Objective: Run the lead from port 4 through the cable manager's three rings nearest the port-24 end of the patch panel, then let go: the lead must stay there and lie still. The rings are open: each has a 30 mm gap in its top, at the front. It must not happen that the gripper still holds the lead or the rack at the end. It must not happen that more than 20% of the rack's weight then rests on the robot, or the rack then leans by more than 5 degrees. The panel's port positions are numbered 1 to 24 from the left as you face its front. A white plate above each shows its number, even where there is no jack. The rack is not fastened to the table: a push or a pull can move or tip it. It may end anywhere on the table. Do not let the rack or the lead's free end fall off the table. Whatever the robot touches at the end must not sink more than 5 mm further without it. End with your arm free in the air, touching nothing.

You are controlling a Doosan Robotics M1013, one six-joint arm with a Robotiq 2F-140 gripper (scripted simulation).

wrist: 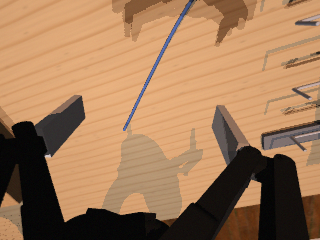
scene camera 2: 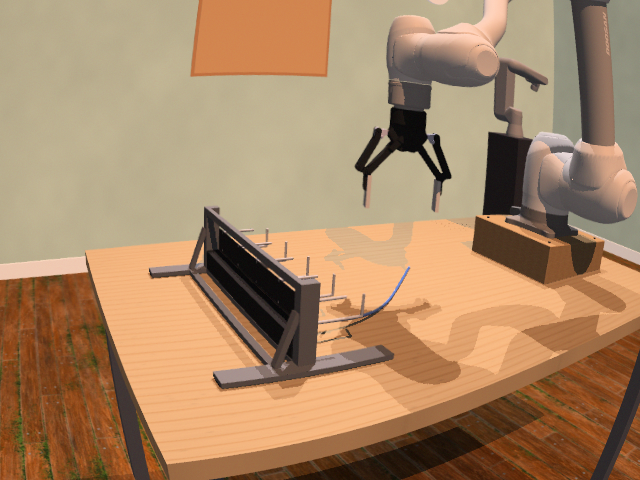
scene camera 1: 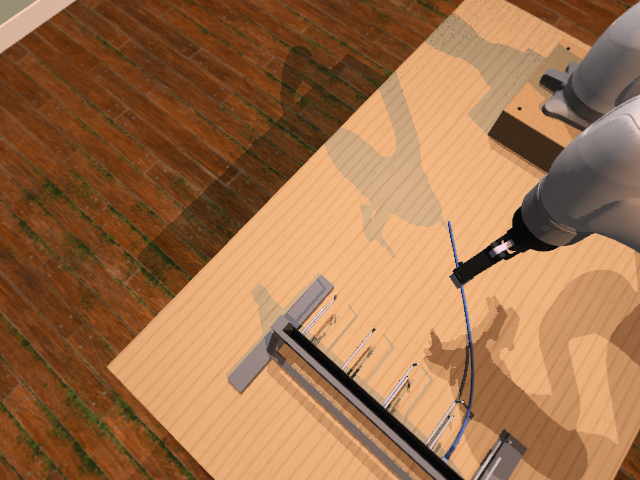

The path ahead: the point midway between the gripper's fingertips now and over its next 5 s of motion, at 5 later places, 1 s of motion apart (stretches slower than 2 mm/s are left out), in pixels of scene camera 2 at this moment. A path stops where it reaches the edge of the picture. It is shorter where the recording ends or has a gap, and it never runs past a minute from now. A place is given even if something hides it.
My gripper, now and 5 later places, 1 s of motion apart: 401, 208; 403, 219; 402, 239; 398, 279; 398, 284; 397, 287
